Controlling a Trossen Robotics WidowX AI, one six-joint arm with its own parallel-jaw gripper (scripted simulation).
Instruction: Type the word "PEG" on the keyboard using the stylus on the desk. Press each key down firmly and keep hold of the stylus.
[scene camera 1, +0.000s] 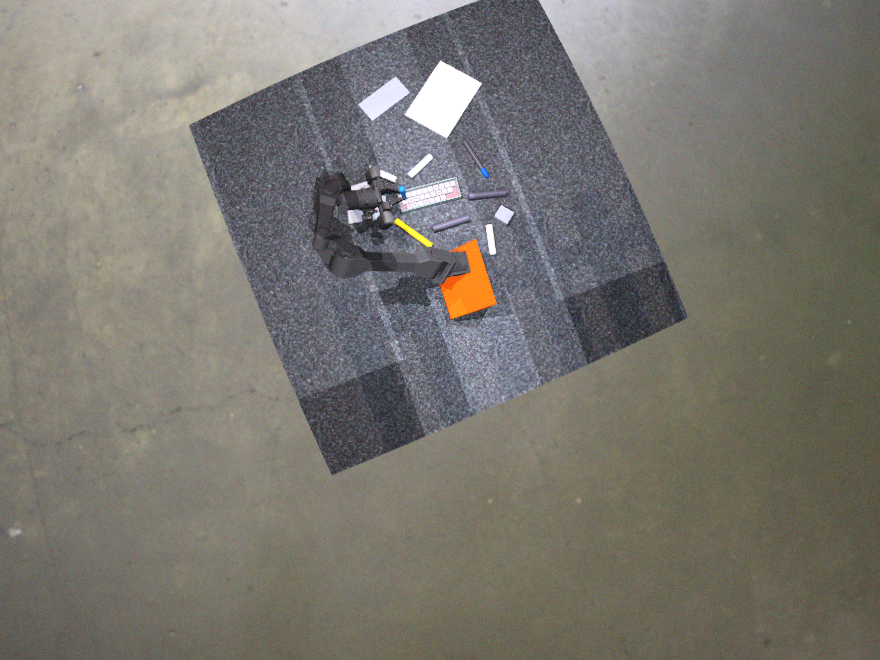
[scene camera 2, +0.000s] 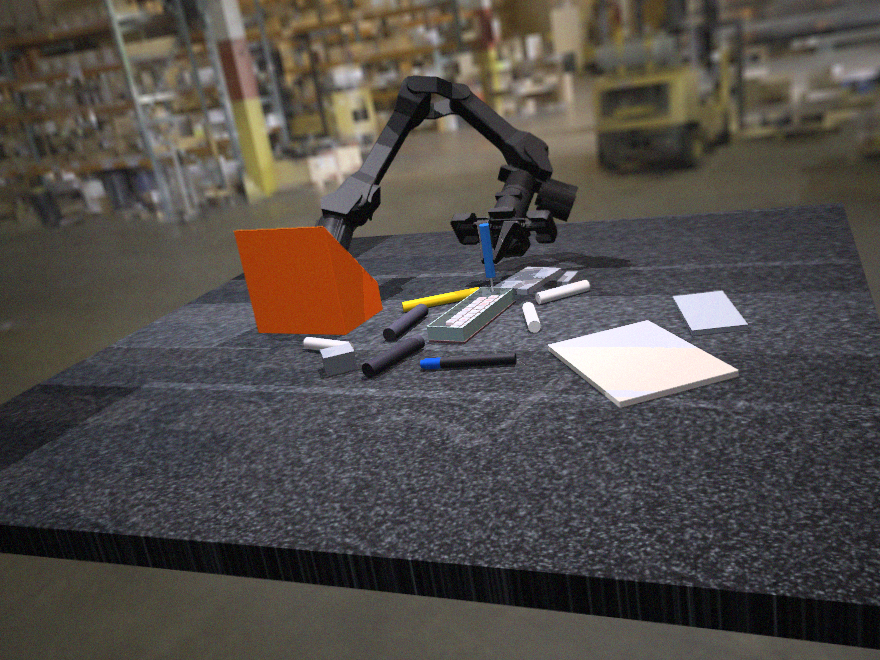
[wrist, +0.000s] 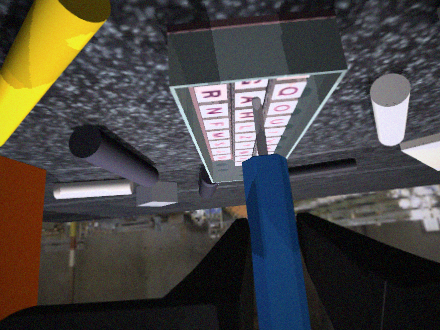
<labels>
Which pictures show my gripper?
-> Scene camera 1, scene camera 2 and the wrist view: all of them.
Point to a blue-capped pen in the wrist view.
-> At 347, 165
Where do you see my gripper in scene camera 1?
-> At 404, 195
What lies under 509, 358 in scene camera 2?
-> A blue-capped pen.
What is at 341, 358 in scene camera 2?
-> A small grey block.
</labels>
